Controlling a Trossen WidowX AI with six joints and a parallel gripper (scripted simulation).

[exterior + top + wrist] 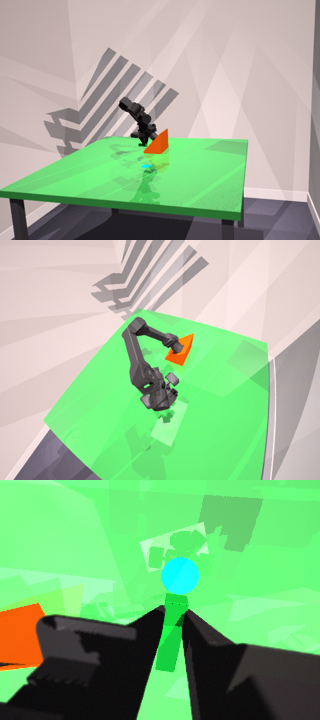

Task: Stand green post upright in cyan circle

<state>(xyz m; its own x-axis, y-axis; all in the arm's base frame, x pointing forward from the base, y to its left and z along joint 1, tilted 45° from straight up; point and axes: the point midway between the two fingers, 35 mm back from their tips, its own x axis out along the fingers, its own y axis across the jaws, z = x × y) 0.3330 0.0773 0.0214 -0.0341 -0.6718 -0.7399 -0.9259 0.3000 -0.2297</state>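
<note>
Now: gripper tip 140 mm above the cyan circle. The rest, counted from my gripper tip: green post (10 mm behind, 20 mm to the right).
</note>
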